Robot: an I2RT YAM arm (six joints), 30 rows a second.
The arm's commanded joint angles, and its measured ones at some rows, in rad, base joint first. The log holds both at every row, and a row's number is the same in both.
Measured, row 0:
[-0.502, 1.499, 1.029, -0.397, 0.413, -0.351]
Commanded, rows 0 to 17:
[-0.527, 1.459, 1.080, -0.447, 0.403, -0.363]
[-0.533, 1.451, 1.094, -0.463, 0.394, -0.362]
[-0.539, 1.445, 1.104, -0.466, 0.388, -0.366]
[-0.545, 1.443, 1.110, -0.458, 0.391, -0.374]
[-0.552, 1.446, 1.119, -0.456, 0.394, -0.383]
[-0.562, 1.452, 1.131, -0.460, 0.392, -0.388]
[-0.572, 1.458, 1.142, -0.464, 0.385, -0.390]
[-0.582, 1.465, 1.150, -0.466, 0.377, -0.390]
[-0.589, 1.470, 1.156, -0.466, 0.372, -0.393]
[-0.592, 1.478, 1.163, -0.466, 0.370, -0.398]
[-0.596, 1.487, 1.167, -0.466, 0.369, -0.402]
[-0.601, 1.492, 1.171, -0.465, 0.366, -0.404]
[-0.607, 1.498, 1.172, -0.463, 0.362, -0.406]
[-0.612, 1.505, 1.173, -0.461, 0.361, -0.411]
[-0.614, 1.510, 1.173, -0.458, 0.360, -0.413]
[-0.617, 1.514, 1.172, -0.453, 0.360, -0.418]
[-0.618, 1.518, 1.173, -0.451, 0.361, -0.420]
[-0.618, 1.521, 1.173, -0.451, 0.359, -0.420]
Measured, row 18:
[-0.616, 1.505, 1.161, -0.439, 0.367, -0.409]
